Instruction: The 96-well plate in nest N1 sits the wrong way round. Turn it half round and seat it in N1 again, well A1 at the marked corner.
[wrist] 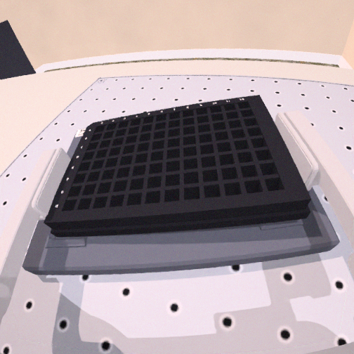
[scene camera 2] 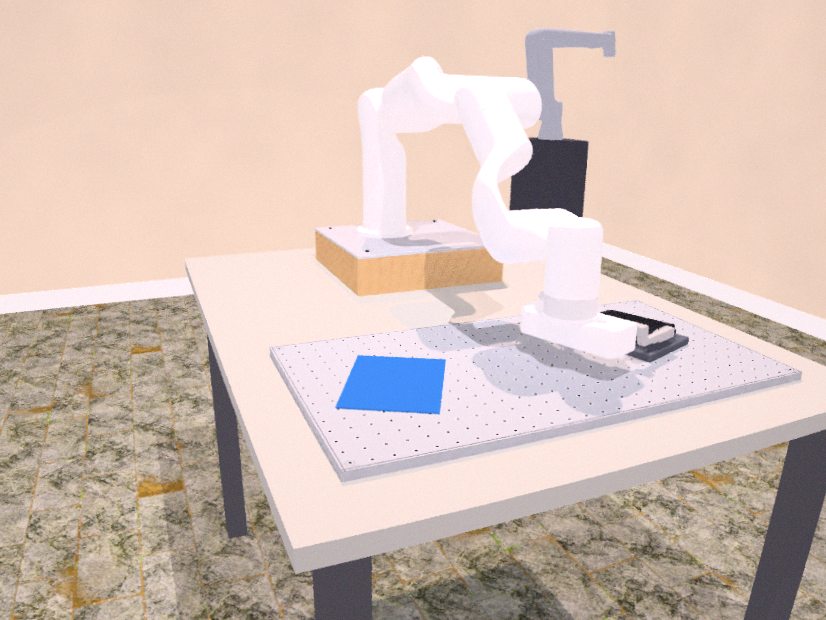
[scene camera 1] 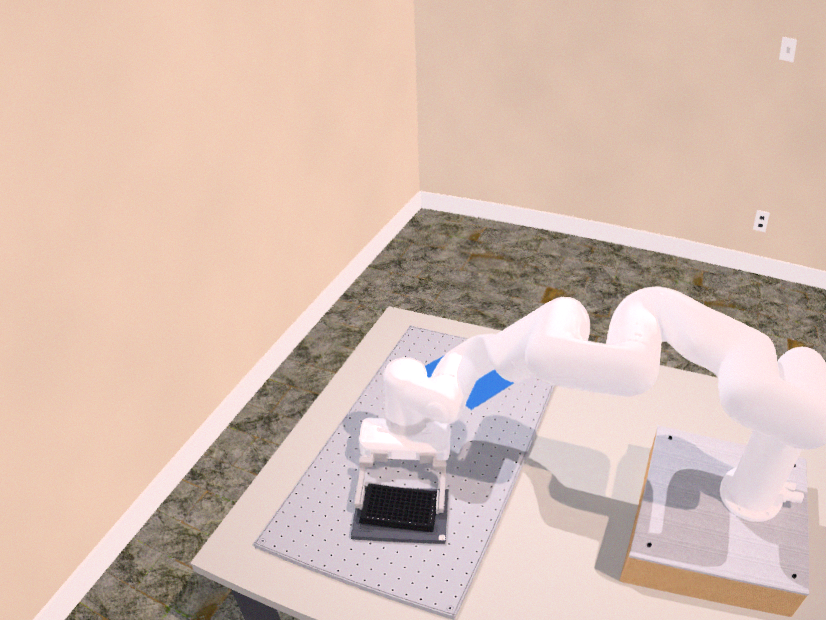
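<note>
The black 96-well plate is between the two fingers of my gripper, which is shut on its short sides. The plate lies level on or very close above the dark grey nest N1. A strip of the nest shows along the long side nearest the wrist camera. The white corner mark lies beside the plate corner where the row letters and column numbers meet. Whether the plate is fully down in the nest cannot be told.
The nest stands on the perforated board. A blue square lies farther along that board. The arm's base stands on a wooden-sided block. A grey arm-like stand rises behind the table.
</note>
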